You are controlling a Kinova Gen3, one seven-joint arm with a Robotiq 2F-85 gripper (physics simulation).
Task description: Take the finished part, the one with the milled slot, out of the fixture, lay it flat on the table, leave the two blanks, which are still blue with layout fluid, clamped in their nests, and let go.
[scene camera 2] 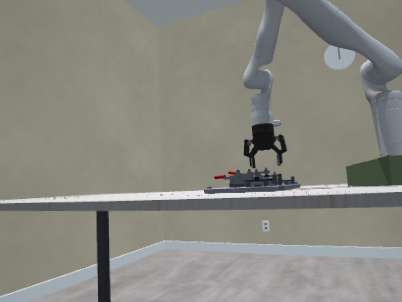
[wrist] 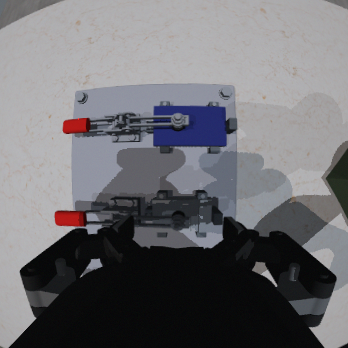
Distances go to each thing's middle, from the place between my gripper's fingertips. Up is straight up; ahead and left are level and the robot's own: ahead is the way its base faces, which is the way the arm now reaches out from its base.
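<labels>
My gripper: 70 mm above the fixture plate (wrist: 100,169), 40 mm short of it.
</labels>
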